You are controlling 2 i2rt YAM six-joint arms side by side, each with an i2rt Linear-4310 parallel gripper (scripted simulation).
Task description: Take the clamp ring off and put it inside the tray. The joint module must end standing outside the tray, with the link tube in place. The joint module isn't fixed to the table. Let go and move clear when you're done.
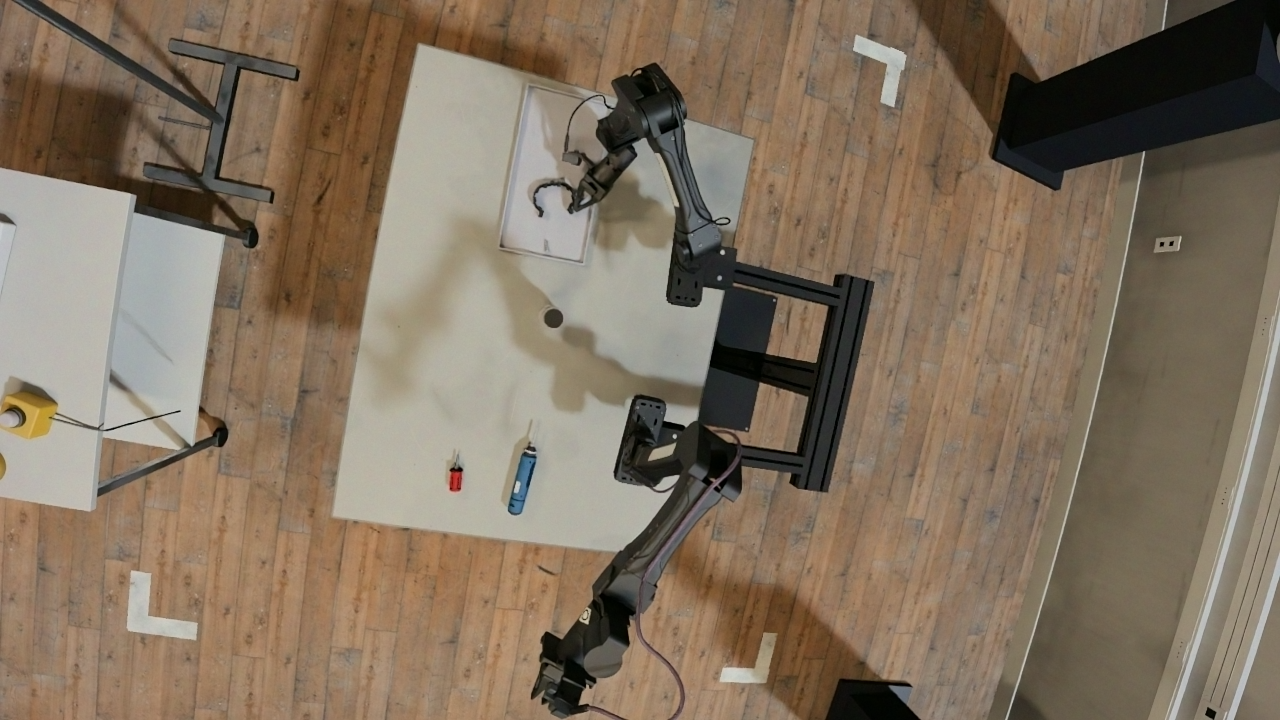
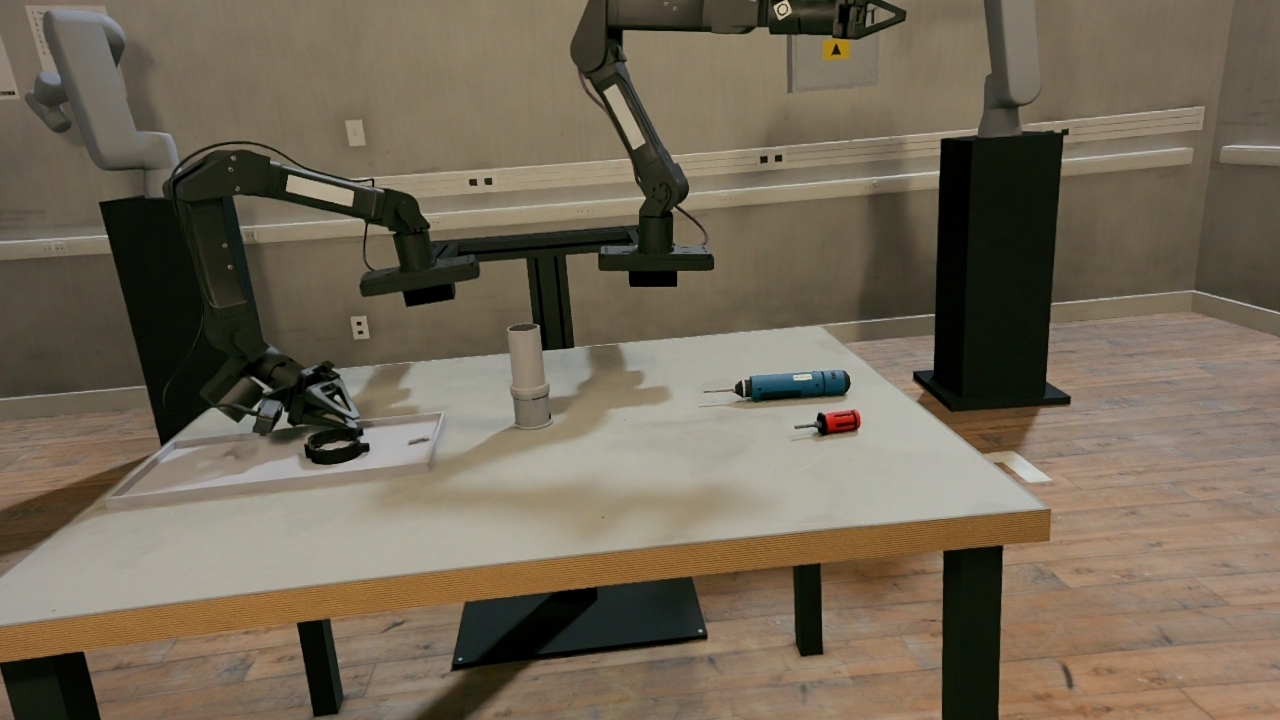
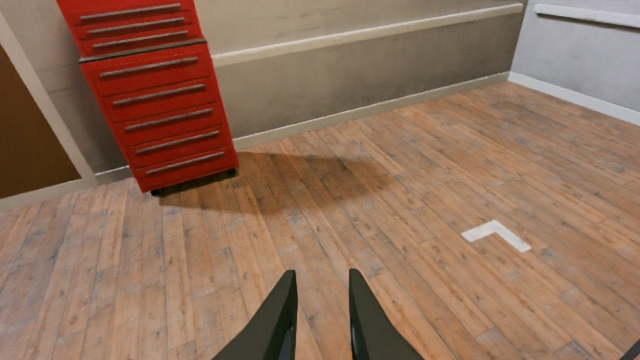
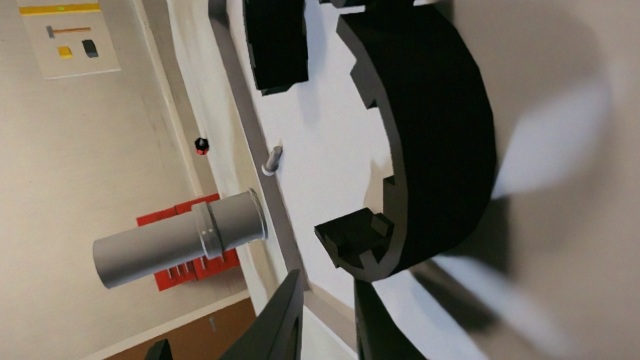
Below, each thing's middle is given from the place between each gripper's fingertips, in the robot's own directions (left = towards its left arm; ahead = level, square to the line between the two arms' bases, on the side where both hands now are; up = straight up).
Scene:
The black clamp ring (image 2: 338, 455) is 6 cm ahead of my right hand (image 2: 355, 423), 1 cm to the right of it and 2 cm below it. Also, from my right hand: pale link tube (image 2: 524, 340) (1 cm behind, 28 cm to the left, 8 cm above); white tray (image 2: 201, 467) (7 cm ahead, 7 cm to the right, 3 cm below); grey joint module (image 2: 532, 412) (1 cm behind, 28 cm to the left).
My left hand (image 1: 536, 699) is 11 cm short of the pale link tube, 62 cm to the left of it and 47 cm above it. Also, from my left hand: white tray: 19 cm ahead, 96 cm to the right, 57 cm below; then black clamp ring: 18 cm ahead, 91 cm to the right, 56 cm below; then grey joint module: 11 cm ahead, 62 cm to the right, 55 cm below.

